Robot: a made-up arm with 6 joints. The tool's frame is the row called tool.
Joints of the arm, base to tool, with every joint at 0 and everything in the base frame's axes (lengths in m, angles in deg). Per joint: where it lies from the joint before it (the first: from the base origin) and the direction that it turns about. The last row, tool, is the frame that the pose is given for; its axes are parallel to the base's.
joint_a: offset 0.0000 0.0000 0.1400 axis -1 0 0
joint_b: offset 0.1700 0.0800 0.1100 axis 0 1 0
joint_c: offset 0.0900 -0.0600 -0.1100 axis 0 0 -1
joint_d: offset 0.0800 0.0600 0.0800 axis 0 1 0
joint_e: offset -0.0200 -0.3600 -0.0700 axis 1 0 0
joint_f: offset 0.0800 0.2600 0.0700 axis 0 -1 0
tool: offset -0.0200 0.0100 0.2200
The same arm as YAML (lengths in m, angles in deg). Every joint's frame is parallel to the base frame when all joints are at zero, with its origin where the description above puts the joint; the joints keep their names.
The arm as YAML. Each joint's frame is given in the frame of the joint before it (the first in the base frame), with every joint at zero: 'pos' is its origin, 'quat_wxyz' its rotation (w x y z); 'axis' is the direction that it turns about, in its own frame. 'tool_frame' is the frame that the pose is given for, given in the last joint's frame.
length_unit: m
angle_unit: deg
joints:
  - joint: joint_a
    pos: [0.0, 0.0, 0.14]
    quat_wxyz: [1.0, 0.0, 0.0, 0.0]
    axis: [-1.0, 0.0, 0.0]
  - joint: joint_b
    pos: [0.17, 0.08, 0.11]
    quat_wxyz: [1.0, 0.0, 0.0, 0.0]
    axis: [0.0, 1.0, 0.0]
  - joint: joint_c
    pos: [0.09, -0.06, -0.11]
    quat_wxyz: [1.0, 0.0, 0.0, 0.0]
    axis: [0.0, 0.0, -1.0]
  - joint: joint_d
    pos: [0.08, 0.06, 0.08]
    quat_wxyz: [1.0, 0.0, 0.0, 0.0]
    axis: [0.0, 1.0, 0.0]
  - joint: joint_e
    pos: [-0.02, -0.36, -0.07]
    quat_wxyz: [1.0, 0.0, 0.0, 0.0]
    axis: [1.0, 0.0, 0.0]
  - joint: joint_f
    pos: [0.08, 0.26, 0.07]
    quat_wxyz: [1.0, 0.0, 0.0, 0.0]
    axis: [0.0, -1.0, 0.0]
tool_frame:
  pos: [-0.02, 0.01, 0.22]
  quat_wxyz: [1.0, 0.0, 0.0, 0.0]

